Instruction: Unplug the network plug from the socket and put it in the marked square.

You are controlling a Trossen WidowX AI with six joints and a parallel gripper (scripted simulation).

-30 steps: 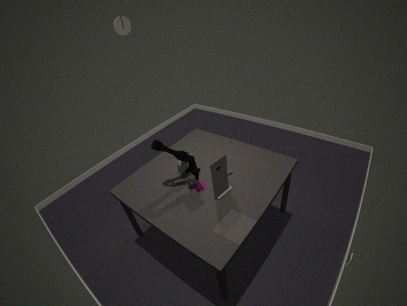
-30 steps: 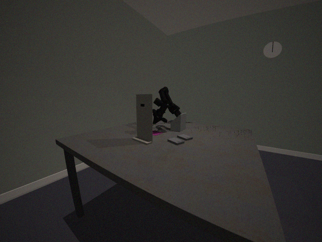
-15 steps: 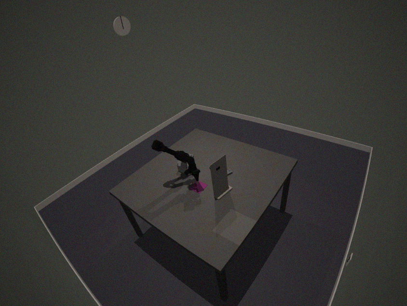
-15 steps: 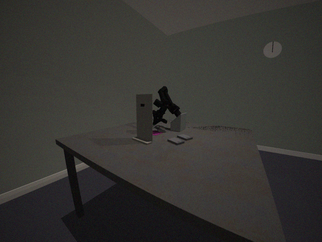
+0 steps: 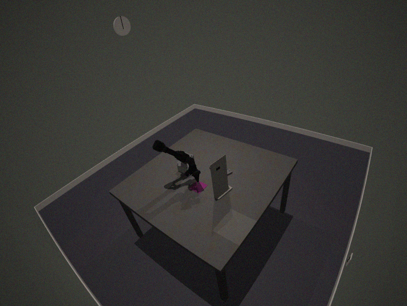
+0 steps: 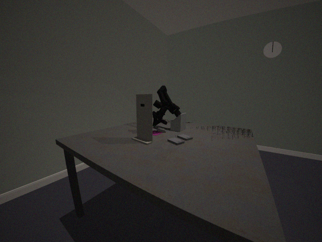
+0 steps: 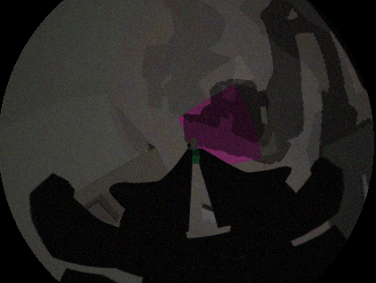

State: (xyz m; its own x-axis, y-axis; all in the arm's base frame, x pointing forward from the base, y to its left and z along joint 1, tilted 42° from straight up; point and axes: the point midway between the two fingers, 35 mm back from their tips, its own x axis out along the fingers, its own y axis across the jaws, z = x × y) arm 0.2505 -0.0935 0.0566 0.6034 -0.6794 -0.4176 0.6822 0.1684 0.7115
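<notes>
Right now the magenta marked square is 1 cm behind my gripper tip and 6 cm below it. From my gripper tip the other things lie so: upright panel (20 cm ahead, 7 cm to the left, 9 cm above).
</notes>
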